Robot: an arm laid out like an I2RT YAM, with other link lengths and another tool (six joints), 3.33 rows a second.
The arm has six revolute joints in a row. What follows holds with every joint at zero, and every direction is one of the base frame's.
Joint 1 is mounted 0.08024 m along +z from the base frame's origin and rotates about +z.
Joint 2 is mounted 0.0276 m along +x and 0.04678 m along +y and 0.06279 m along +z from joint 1 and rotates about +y.
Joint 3 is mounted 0.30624 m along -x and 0.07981 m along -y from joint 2 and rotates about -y.
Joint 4 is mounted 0.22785 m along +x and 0.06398 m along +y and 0.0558 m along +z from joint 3 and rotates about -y.
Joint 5 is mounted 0.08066 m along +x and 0.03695 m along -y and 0.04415 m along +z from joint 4 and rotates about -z.
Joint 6 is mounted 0.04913 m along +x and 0.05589 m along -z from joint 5 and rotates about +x.
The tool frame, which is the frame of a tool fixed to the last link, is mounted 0.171 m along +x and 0.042 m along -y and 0.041 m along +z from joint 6; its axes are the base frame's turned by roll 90.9, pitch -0.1 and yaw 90 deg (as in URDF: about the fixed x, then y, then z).
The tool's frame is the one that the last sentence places.
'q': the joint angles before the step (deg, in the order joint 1, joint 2, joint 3, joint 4, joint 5, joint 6). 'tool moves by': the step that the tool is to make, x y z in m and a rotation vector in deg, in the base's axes. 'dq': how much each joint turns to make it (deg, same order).
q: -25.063, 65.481, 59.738, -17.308, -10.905, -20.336
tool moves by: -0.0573, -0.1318, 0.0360, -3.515, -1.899, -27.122
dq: -9.693, 4.560, 6.654, 1.498, 17.010, 4.361
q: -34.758, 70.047, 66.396, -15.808, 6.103, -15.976
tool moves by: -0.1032, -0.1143, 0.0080, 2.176, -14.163, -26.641
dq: -13.590, 5.135, -1.759, 13.308, 9.575, 14.412
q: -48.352, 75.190, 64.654, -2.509, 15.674, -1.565
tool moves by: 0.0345, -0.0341, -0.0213, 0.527, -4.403, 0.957
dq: -0.095, 8.852, 0.303, 10.199, -1.799, 3.451
